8 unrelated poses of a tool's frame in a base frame.
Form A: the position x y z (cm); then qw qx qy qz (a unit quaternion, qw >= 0).
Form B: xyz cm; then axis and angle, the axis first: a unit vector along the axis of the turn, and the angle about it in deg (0 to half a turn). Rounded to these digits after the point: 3 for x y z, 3 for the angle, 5 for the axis.
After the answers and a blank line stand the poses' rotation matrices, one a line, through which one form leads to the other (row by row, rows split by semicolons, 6 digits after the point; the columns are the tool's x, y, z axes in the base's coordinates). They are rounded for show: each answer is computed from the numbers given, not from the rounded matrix.
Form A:
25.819 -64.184 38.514 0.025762 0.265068 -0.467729 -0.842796
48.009 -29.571 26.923 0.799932 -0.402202 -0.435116 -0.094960
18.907 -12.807 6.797 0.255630 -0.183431 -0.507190 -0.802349
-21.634 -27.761 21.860 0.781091 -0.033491 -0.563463 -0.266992
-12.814 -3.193 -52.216 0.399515 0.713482 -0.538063 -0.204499
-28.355 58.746 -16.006 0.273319 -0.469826 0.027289 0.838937
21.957 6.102 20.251 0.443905 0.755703 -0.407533 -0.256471
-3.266 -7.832 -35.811 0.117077 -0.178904 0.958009 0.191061
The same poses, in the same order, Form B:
25.819 -64.184 38.514 0.26516 -0.46788 -0.84308 177.048
48.009 -29.571 26.923 -0.67023 -0.72508 -0.15824 73.753
18.907 -12.807 6.797 -0.18974 -0.52462 -0.82992 150.378
-21.634 -27.761 21.860 -0.05364 -0.90238 -0.42759 77.279
-12.814 -3.193 -52.216 0.77829 -0.58694 -0.22308 132.904
-28.355 58.746 -16.006 -0.48842 0.02837 0.87215 148.276
21.957 6.102 20.251 0.84335 -0.45480 -0.28622 127.293
-3.266 -7.832 -35.811 -0.18014 0.96464 0.19238 166.553

-0.858151 -0.204536 -0.470896; -0.291384 -0.561132 0.774743; -0.422697 0.802057 0.421937
0.603314 0.501932 -0.619740; 0.198086 0.658433 0.726105; 0.772512 -0.560831 0.297816
-0.802013 0.596278 0.035045; -0.224140 -0.354823 0.907668; 0.553658 0.720106 0.418222
0.222449 0.454832 -0.862348; -0.379348 0.855187 0.353199; 0.898115 0.248561 0.362776
0.337337 -0.604395 -0.721741; -0.931197 -0.101752 -0.350027; 0.138116 0.790160 -0.597136
-0.409120 -0.484237 -0.773392; 0.432953 -0.849104 0.302612; -0.803226 -0.211037 0.557038
0.536279 -0.388251 -0.749444; -0.843646 -0.273730 -0.461880; -0.025820 0.879962 -0.474342
-0.908573 -0.387521 0.155959; -0.298046 0.862978 0.407968; -0.292685 0.324185 -0.899577

